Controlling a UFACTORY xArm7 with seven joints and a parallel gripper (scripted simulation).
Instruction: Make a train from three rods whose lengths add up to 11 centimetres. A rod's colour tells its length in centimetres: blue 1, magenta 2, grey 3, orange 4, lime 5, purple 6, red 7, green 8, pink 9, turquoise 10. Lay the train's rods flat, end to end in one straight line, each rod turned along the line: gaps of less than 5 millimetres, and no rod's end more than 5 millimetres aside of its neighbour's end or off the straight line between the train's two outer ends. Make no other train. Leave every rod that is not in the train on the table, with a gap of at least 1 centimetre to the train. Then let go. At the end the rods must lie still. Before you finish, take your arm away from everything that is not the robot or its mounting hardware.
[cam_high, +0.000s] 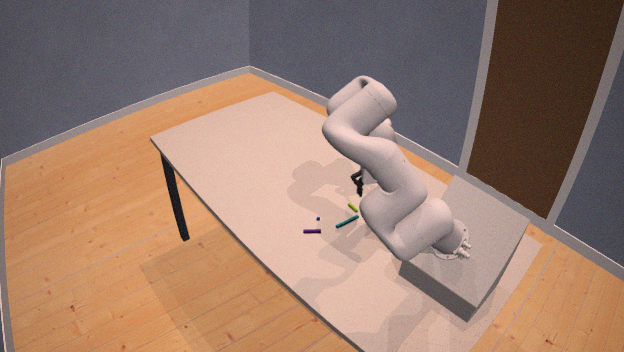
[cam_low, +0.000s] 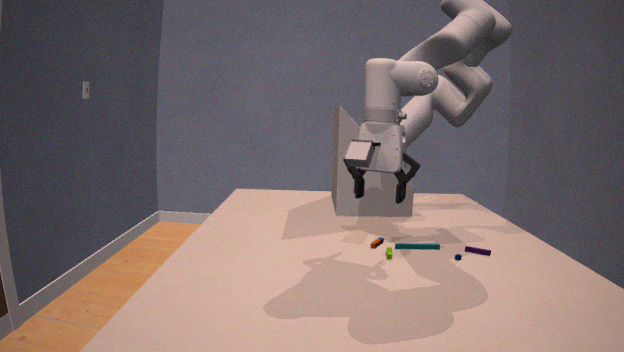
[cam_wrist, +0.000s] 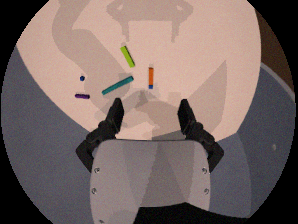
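Right now my hand is 7 cm short of the purple rod, 22 cm to the right of it and 11 cm above it. The rest, counted from my hand: turquoise rod 2 cm ahead, 9 cm to the left, 11 cm below; then orange rod 11 cm below; then lime rod 7 cm ahead, 2 cm to the left, 11 cm below.
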